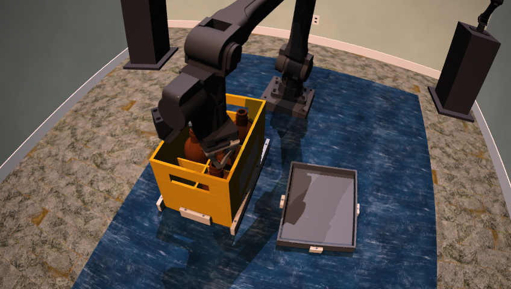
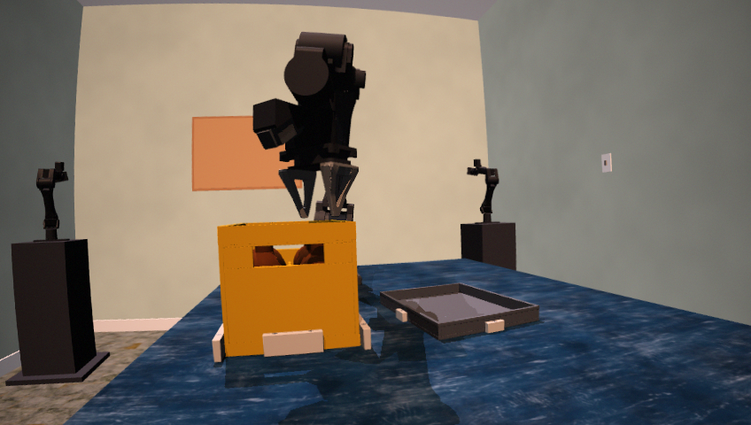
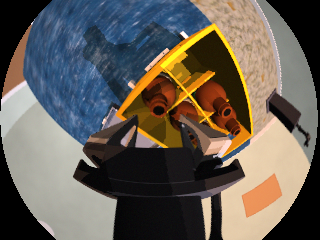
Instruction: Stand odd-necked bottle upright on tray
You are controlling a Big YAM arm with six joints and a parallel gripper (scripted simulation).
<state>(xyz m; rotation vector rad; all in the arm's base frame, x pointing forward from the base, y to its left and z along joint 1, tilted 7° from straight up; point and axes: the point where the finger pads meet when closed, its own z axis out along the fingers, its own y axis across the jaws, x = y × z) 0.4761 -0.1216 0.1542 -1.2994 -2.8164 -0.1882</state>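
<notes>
Now: the orange crate 110 mm below my hand, 90 mm behind it and 40 mm to the right of it. Round my hand: dark grey tray: 240 mm to the left, 180 mm below, 50 mm behind.
</notes>
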